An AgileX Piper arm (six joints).
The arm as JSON. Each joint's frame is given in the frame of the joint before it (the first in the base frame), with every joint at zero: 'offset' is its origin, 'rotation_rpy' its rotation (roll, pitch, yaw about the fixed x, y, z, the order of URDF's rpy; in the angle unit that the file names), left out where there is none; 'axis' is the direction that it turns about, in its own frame. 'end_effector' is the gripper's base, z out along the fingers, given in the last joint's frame.
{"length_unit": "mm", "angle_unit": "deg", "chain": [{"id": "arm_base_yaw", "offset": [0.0, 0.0, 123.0], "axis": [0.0, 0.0, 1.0]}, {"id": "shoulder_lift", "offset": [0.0, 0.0, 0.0], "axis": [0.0, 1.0, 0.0]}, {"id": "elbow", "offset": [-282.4, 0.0, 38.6], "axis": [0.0, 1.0, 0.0]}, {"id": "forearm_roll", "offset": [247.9, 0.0, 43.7], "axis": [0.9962, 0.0, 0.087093]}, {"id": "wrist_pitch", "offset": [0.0, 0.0, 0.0], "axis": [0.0, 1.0, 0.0]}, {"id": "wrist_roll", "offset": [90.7, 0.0, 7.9], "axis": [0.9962, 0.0, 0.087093]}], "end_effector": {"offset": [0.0, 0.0, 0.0], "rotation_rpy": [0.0, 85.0, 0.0]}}
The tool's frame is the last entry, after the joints.
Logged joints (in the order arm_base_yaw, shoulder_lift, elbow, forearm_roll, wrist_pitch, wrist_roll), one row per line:
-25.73, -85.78, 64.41, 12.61, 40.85, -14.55
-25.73, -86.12, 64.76, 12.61, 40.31, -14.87
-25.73, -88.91, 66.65, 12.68, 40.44, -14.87
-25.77, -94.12, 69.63, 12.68, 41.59, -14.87
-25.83, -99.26, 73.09, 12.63, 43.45, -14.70
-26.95, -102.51, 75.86, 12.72, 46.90, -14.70
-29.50, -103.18, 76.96, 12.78, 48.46, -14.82
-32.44, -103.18, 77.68, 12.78, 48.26, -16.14
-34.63, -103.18, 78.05, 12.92, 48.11, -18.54
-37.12, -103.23, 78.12, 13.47, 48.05, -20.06
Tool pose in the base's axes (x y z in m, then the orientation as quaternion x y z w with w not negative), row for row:
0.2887, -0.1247, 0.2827, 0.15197, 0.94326, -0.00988, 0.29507
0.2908, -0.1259, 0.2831, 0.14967, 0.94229, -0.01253, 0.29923
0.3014, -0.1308, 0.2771, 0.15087, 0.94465, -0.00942, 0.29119
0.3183, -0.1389, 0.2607, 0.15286, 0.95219, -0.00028, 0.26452
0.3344, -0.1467, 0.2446, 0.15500, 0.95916, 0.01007, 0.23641
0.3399, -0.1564, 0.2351, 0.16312, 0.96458, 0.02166, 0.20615
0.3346, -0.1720, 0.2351, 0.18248, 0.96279, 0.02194, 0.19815
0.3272, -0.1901, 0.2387, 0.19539, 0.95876, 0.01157, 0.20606
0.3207, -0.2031, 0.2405, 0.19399, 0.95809, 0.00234, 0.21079
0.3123, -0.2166, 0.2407, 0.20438, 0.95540, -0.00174, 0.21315
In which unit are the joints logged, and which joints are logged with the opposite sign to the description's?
The joints are logged in degrees. Opposite sign: shoulder_lift, elbow.
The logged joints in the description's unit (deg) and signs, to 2 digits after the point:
-25.73, 85.78, -64.41, 12.61, 40.85, -14.55
-25.73, 86.12, -64.76, 12.61, 40.31, -14.87
-25.73, 88.91, -66.65, 12.68, 40.44, -14.87
-25.77, 94.12, -69.63, 12.68, 41.59, -14.87
-25.83, 99.26, -73.09, 12.63, 43.45, -14.70
-26.95, 102.51, -75.86, 12.72, 46.90, -14.70
-29.50, 103.18, -76.96, 12.78, 48.46, -14.82
-32.44, 103.18, -77.68, 12.78, 48.26, -16.14
-34.63, 103.18, -78.05, 12.92, 48.11, -18.54
-37.12, 103.23, -78.12, 13.47, 48.05, -20.06

